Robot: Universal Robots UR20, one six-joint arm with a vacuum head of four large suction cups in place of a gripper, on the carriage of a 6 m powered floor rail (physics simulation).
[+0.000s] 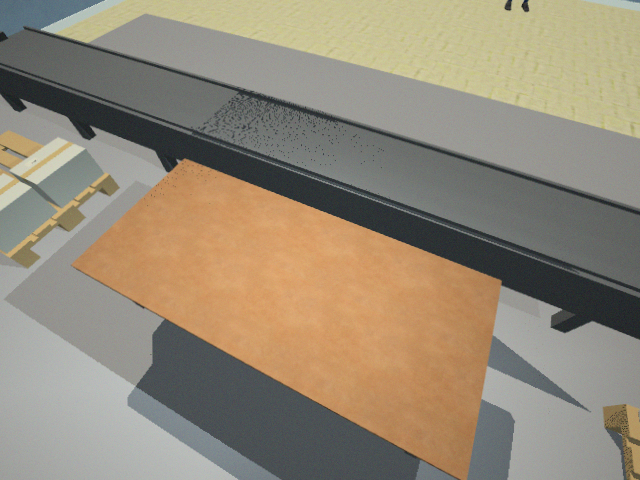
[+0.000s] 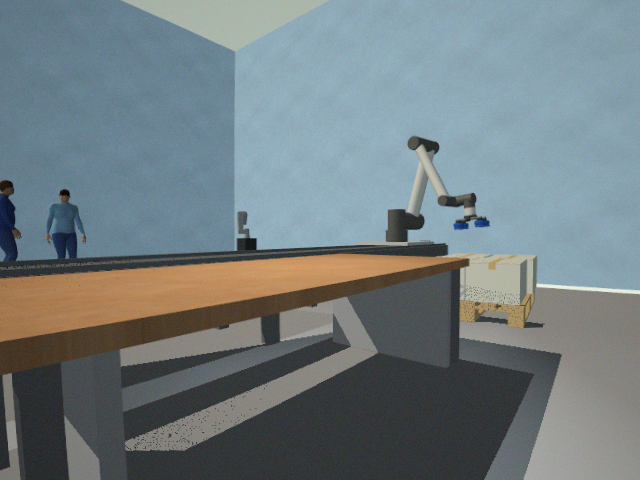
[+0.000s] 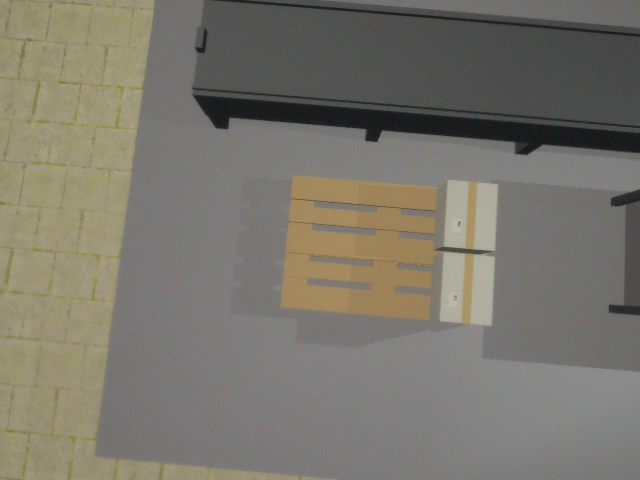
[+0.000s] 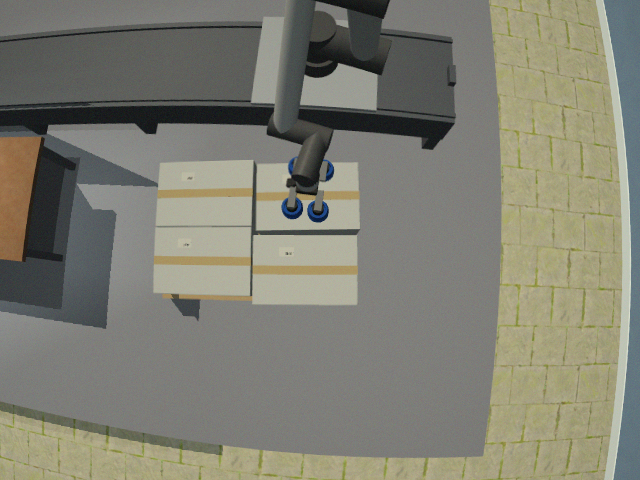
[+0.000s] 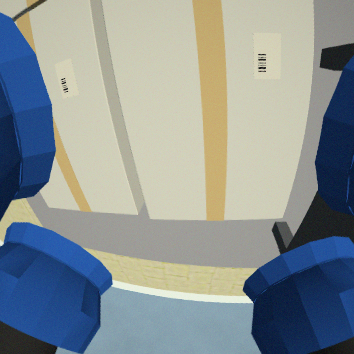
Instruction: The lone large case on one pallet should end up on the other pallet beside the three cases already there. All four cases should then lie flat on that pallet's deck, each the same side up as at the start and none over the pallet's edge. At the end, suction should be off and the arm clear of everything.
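Pixels of known places: end effector, tool point: (image 2: pixel 471 227) (image 5: pixel 181 229); arm's base, origin of the base link: (image 2: pixel 396 241).
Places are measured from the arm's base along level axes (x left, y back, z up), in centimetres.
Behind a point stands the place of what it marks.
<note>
Four large pale cases with tan tape lie flat, tape side up, on the south pallet (image 4: pixel 217 298) {x -51.7, y -139.7, z -42.6 cm} (image 2: pixel 516 315) {x -88.3, y -138.5, z -48.6 cm}: back left (image 4: pixel 204 211) {x -56.8, y -91.2, z -12.8 cm}, front left (image 4: pixel 201 279) {x -54.8, y -129.2, z -12.8 cm}, back right (image 4: pixel 271 219) {x -18.3, y -93.2, z -12.8 cm} (image 5: pixel 165 125) {x 3.1, y -88.4, z -12.8 cm} and front right (image 4: pixel 305 290) {x 3.1, y -130.3, z -12.8 cm} (image 5: pixel 95 140) {x 6.2, y -105.8, z -12.8 cm}. A narrow gap separates the two right cases. A pallet strip shows before the front left case; the front right case hides the pallet's edge there, so overhang cannot be told. My gripper (image 4: pixel 307 188) {x 1.6, y -81.9, z 14.4 cm} (image 2: pixel 471 224) {x 1.6, y -81.9, z 14.4 cm} (image 5: pixel 177 175), four blue cups, is open and holds nothing, raised above the back right case.
The north pallet (image 3: pixel 330 299) {x -523.9, y -132.9, z -42.6 cm} (image 1: pixel 72 219) {x -433.0, y -99.9, z -51.0 cm} bears two smaller-looking taped cases (image 3: pixel 483 217) {x -444.2, y -80.4, z -19.3 cm} (image 3: pixel 480 289) {x -444.0, y -120.0, z -18.8 cm} at its right end. The dark rail (image 3: pixel 413 67) (image 4: pixel 155 67) runs behind both pallets. An orange-topped table (image 1: pixel 310 289) {x -248.4, y -91.8, z -4.0 cm} (image 2: pixel 232 281) {x -300.5, y -106.4, z -4.0 cm} (image 4: pixel 15 206) {x -184.2, y -96.1, z -4.0 cm} stands between them. Two people (image 2: pixel 64 219) (image 2: pixel 6 217) stand far left.
</note>
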